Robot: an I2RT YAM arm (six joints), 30 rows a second.
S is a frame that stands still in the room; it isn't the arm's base.
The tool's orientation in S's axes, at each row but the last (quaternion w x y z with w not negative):
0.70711, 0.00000, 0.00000, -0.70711
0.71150, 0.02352, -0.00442, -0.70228
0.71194, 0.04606, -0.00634, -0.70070
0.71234, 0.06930, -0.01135, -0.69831
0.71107, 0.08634, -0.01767, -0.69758
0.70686, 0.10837, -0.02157, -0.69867
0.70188, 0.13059, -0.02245, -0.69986
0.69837, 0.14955, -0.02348, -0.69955
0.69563, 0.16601, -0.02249, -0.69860
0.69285, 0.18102, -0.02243, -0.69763
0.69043, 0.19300, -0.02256, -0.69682
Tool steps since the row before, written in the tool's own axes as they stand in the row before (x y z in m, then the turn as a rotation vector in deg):
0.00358, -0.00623, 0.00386, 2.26, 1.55, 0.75
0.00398, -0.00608, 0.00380, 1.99, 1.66, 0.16
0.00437, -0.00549, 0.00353, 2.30, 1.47, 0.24
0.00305, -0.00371, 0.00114, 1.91, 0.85, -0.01
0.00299, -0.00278, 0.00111, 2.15, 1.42, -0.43
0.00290, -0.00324, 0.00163, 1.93, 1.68, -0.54
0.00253, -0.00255, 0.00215, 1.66, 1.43, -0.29
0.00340, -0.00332, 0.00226, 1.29, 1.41, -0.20
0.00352, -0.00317, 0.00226, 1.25, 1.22, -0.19
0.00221, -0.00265, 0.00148, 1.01, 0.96, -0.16
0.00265, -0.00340, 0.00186, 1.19, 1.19, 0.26
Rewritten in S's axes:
-0.00623, -0.00358, 0.00386, 1.55, -2.26, 0.75
-0.00617, -0.00416, 0.00345, 1.68, -1.97, 0.17
-0.00566, -0.00464, 0.00286, 1.49, -2.29, 0.22
-0.00374, -0.00319, 0.00046, 0.89, -1.89, -0.07
-0.00283, -0.00312, 0.00040, 1.52, -2.08, -0.42
-0.00342, -0.00308, 0.00065, 1.79, -1.85, -0.45
-0.00290, -0.00279, 0.00114, 1.49, -1.62, -0.22
-0.00370, -0.00367, 0.00075, 1.44, -1.27, -0.08
-0.00357, -0.00380, 0.00060, 1.26, -1.22, -0.11
-0.00290, -0.00238, 0.00014, 0.99, -0.99, -0.10
-0.00373, -0.00286, 0.00008, 1.09, -1.27, 0.31

